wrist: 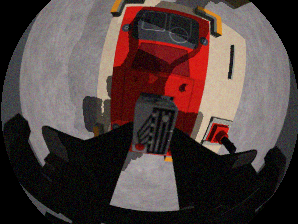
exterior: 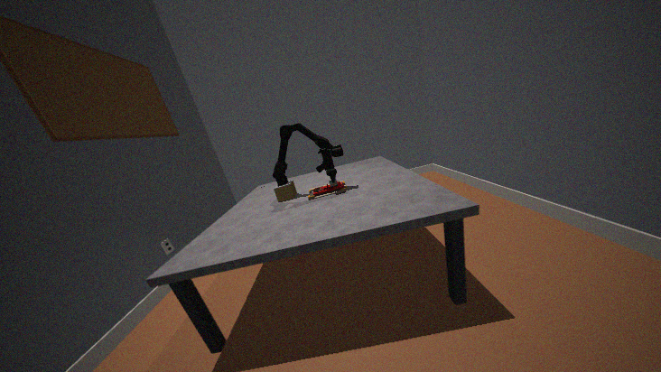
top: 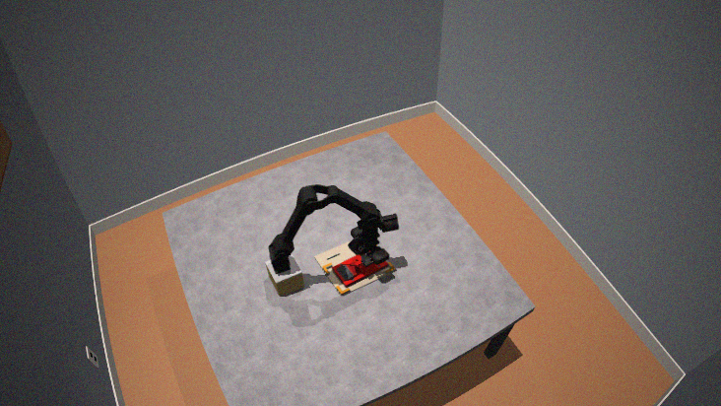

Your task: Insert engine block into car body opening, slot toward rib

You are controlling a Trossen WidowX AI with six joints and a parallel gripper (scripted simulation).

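Right now the cream board is 50 mm behind my gripper tip, 40 mm below it and 10 mm to the left of it. Round my gripper tip: grey engine block (10 mm below).
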